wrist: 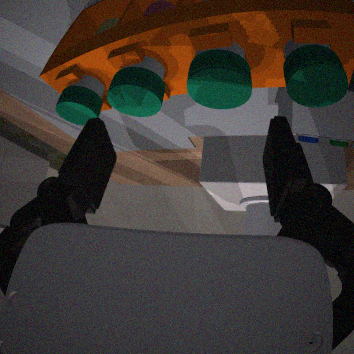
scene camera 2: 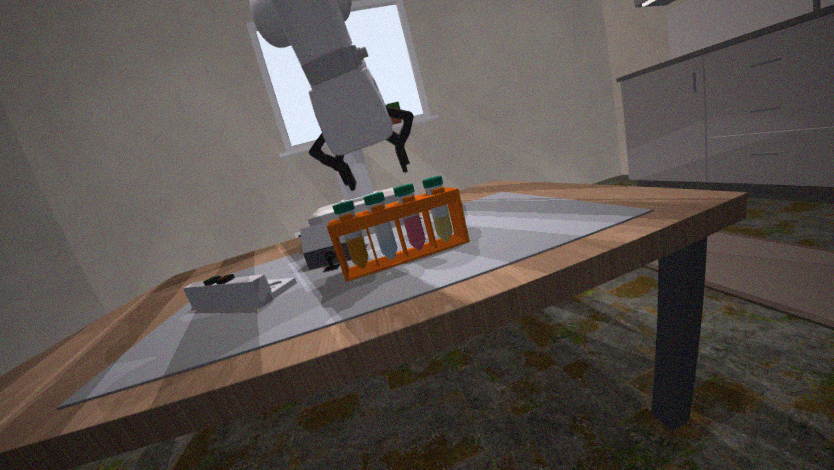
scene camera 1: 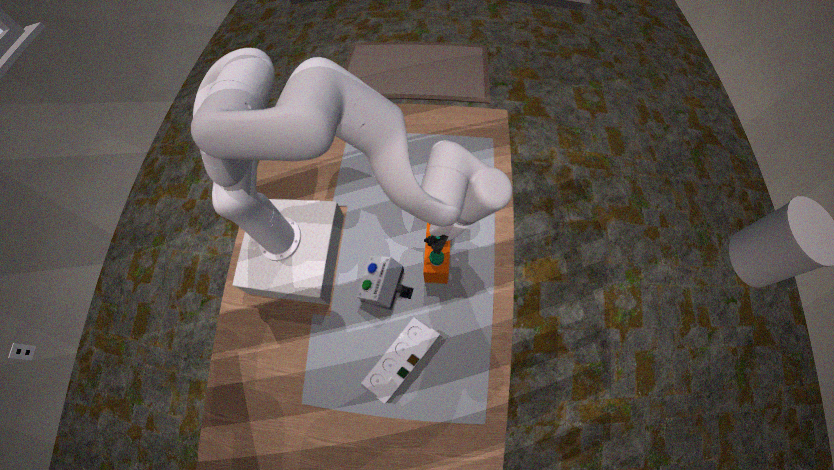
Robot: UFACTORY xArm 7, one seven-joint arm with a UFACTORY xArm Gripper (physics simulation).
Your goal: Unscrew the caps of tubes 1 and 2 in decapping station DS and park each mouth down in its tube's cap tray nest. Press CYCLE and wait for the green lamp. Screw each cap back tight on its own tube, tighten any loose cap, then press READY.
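Where they show: gripper, fingertip midpoint: (wrist: 185, 135) (scene camera 2: 379, 178); arm's base, origin of the base link: (wrist: 266, 202) (scene camera 2: 360, 199) (scene camera 1: 280, 239).
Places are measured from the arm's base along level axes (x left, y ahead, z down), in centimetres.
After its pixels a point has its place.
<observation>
An orange rack (scene camera 1: 436, 274) {x -0.9, y 42.7, z 0.2 cm} (scene camera 2: 461, 217) {x 20.8, y 42.6, z 4.1 cm} holds upright tubes of amber (scene camera 2: 357, 251) {x 2.5, y 43.6, z 4.7 cm}, blue (scene camera 2: 386, 242) {x 7.5, y 42.9, z 4.7 cm}, pink (scene camera 2: 414, 232) {x 12.5, y 42.2, z 4.5 cm} and yellow (scene camera 2: 443, 224) {x 17.7, y 41.5, z 4.7 cm} liquid. Each has a green cap (scene camera 2: 343, 207) {x 2.6, y 43.8, z -2.9 cm} (scene camera 2: 374, 199) {x 7.6, y 43.1, z -2.7 cm} (scene camera 2: 403, 190) {x 12.5, y 42.5, z -2.8 cm} (scene camera 2: 433, 182) {x 17.7, y 41.8, z -2.8 cm} on top; all show in the wrist view. Tube numbers cannot be read. My gripper (scene camera 1: 436, 242) (scene camera 2: 378, 179) {x 9.2, y 40.6, z -5.7 cm} (wrist: 185, 135) {x 9.2, y 40.6, z -5.7 cm} is open and empty, tilted, with its fingertips above the caps. A grey box (scene camera 1: 382, 286) {x -6.3, y 30.5, z 0.6 cm} (scene camera 2: 318, 239) {x -6.6, y 32.0, z 3.1 cm} bears a blue button (scene camera 1: 372, 267) {x -1.9, y 26.7, z 1.6 cm} (wrist: 308, 139) {x -1.6, y 27.6, z 1.4 cm} and a green button (scene camera 1: 366, 284) {x -6.4, y 26.3, z 1.6 cm} (wrist: 339, 143) {x -6.0, y 27.3, z 1.4 cm}; their labels are unreadable.
A white block (scene camera 1: 431, 333) {x -14.8, y 44.2, z 4.2 cm} (scene camera 2: 227, 296) {x -22.1, y 42.7, z 6.5 cm} with circular nests, a dark green square (scene camera 1: 402, 371) {x -25.5, y 39.4, z 3.3 cm} and a brown square (scene camera 1: 413, 359) {x -22.0, y 41.3, z 3.3 cm} stands on the grey mat (scene camera 1: 461, 402) {x -30.6, y 55.1, z 8.6 cm}. A black part (scene camera 1: 405, 291) {x -5.0, y 35.4, z 6.8 cm} juts from the grey box. The arm's white base block (scene camera 1: 315, 251) {x -1.3, y 11.3, z 0.0 cm} stands to the left.
</observation>
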